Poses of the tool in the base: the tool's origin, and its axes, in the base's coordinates. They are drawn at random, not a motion.
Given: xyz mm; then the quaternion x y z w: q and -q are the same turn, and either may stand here.
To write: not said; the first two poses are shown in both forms.
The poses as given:
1: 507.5 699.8 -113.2 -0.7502 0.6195 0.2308 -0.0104
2: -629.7 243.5 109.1 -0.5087 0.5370 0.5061 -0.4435
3: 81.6 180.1 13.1 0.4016 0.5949 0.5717 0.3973
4: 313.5 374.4 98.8 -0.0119 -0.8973 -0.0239 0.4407
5: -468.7 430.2 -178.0 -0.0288 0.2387 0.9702 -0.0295
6: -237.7 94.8 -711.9 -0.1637 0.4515 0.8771 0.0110
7: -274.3 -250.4 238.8 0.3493 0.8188 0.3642 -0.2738
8: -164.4 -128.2 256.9 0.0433 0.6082 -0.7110 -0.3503
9: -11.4 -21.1 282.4 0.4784 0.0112 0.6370 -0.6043
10: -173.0 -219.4 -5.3 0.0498 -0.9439 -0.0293 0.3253
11: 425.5 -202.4 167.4 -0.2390 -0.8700 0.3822 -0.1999
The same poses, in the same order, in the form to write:
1: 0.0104 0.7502 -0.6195 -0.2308 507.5 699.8 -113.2
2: 0.4435 0.5087 -0.5370 -0.5061 -629.7 243.5 109.1
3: 0.3973 0.4016 0.5949 0.5717 81.6 180.1 13.1
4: 0.4407 -0.0119 -0.8973 -0.0239 313.5 374.4 98.8
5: 0.0295 0.0288 -0.2387 -0.9702 -468.7 430.2 -178.0
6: 0.0110 -0.1637 0.4515 0.8771 -237.7 94.8 -711.9
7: 0.2738 -0.3493 -0.8188 -0.3642 -274.3 -250.4 238.8
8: 0.3503 -0.0433 -0.6082 0.7110 -164.4 -128.2 256.9
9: 0.6043 -0.4784 -0.0112 -0.6370 -11.4 -21.1 282.4
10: 0.3253 0.0498 -0.9439 -0.0293 -173.0 -219.4 -5.3
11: 0.1999 0.2390 0.8700 -0.3822 425.5 -202.4 167.4
